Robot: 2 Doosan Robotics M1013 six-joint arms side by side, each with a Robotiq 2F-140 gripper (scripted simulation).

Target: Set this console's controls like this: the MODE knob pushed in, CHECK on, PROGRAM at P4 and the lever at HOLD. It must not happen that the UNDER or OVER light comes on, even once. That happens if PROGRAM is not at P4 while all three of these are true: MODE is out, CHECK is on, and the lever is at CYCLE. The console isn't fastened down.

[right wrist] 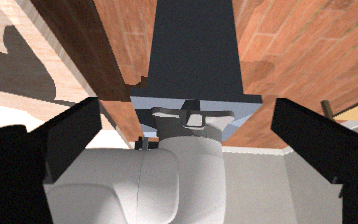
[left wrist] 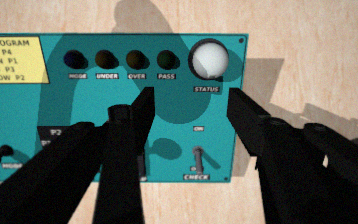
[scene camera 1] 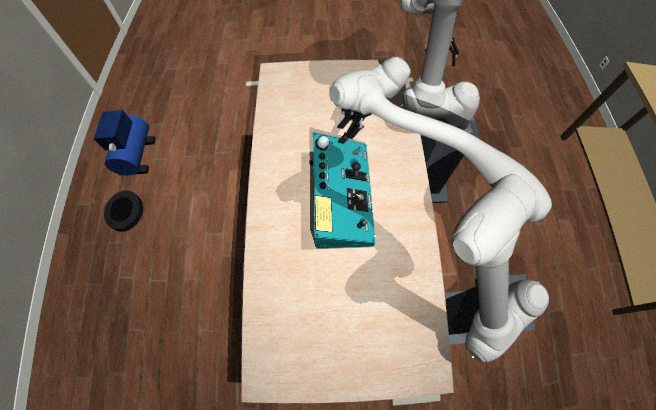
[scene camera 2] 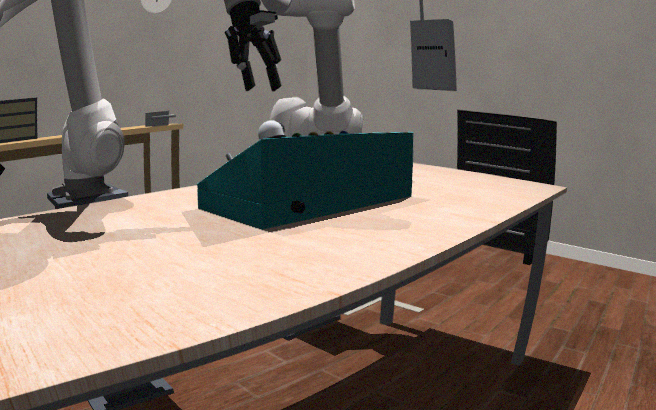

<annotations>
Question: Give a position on a teal console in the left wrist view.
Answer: At 60, 78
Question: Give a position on a dark post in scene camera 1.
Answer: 441, 160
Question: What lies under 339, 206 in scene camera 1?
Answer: A teal console.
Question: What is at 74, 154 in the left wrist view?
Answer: The left gripper.
</annotations>
